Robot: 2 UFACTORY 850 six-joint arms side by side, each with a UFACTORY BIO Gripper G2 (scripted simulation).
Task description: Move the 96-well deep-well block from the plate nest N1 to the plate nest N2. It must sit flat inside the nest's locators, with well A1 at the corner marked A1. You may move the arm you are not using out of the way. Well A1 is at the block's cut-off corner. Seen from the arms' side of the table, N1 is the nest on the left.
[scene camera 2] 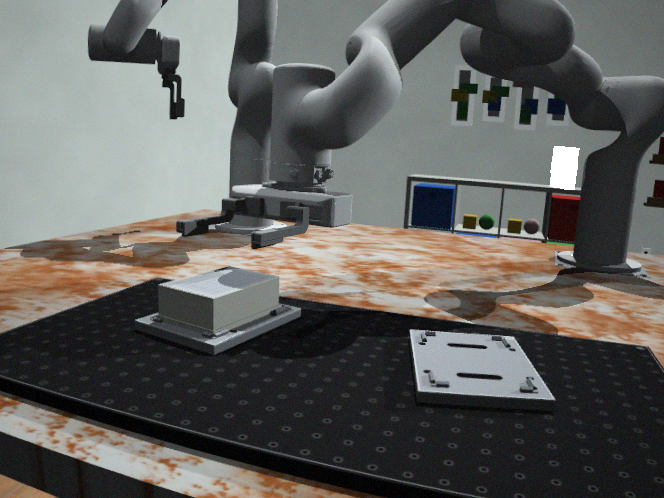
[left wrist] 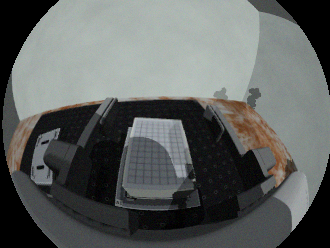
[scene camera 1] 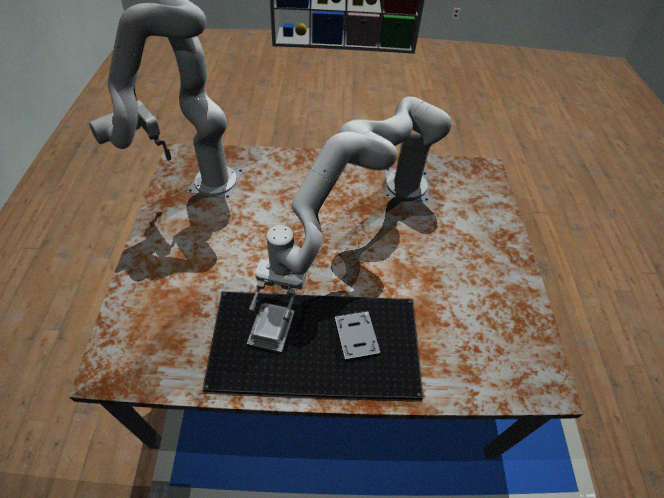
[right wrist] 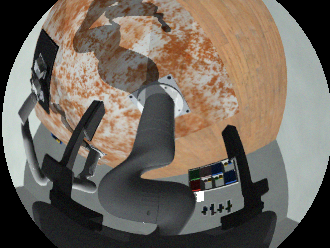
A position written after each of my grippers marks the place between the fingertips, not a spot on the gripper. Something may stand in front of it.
Note:
I see my left gripper (scene camera 2: 215, 234), my right gripper (scene camera 2: 176, 118), a white deep-well block (scene camera 1: 270, 324) and a nest N1 (left wrist: 39, 174).
The white deep-well block is seen too in the left wrist view (left wrist: 157, 166). My left gripper also shows in scene camera 1 (scene camera 1: 268, 315).

